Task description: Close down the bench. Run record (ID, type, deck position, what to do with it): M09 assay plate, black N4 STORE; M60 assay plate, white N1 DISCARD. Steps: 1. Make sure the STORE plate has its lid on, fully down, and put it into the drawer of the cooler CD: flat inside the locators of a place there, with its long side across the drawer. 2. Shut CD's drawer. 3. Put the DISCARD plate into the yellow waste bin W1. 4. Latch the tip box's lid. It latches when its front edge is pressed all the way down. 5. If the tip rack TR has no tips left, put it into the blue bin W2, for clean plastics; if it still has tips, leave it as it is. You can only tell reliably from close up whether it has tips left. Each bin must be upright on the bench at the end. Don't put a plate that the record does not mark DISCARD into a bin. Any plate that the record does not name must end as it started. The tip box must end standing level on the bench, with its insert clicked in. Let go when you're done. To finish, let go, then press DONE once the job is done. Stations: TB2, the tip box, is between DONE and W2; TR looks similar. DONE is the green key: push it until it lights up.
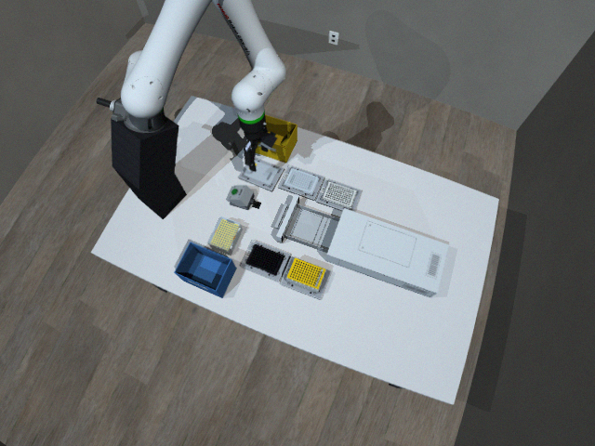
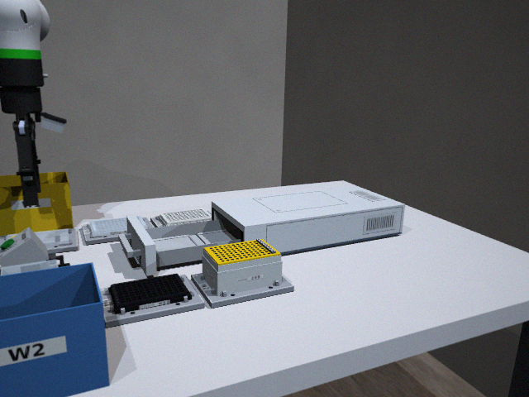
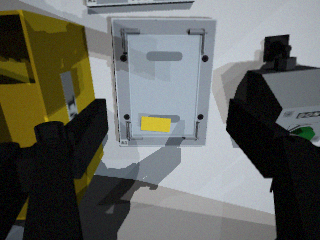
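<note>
Now: the deck nest 13 cm below my hand. Also, from my hand: yellow insert: 3 cm behind, 33 cm to the right, 8 cm below; yellow bin W1: 16 cm to the left, 10 cm below; green done key: 6 cm behind, 14 cm to the right, 7 cm below.
</note>
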